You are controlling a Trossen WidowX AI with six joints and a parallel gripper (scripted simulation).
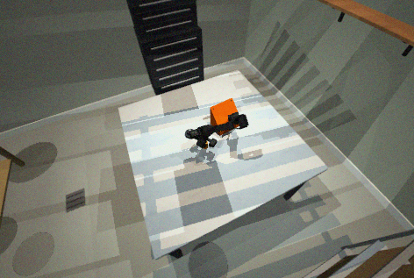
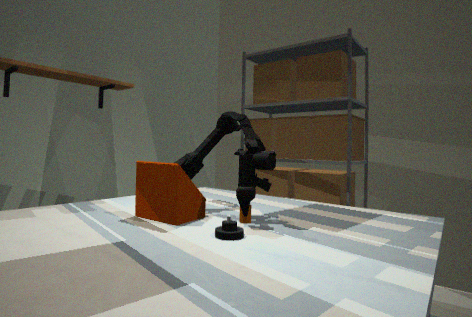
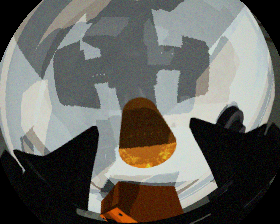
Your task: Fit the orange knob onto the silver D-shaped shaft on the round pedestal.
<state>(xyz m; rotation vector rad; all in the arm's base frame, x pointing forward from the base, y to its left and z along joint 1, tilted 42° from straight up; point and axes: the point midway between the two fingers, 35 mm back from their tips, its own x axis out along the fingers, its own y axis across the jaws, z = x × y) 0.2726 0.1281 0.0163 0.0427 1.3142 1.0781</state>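
My gripper tip is 1 cm below the orange knob. From my gripper tip the other things lie so: round pedestal 16 cm to the right, 7 cm ahead.
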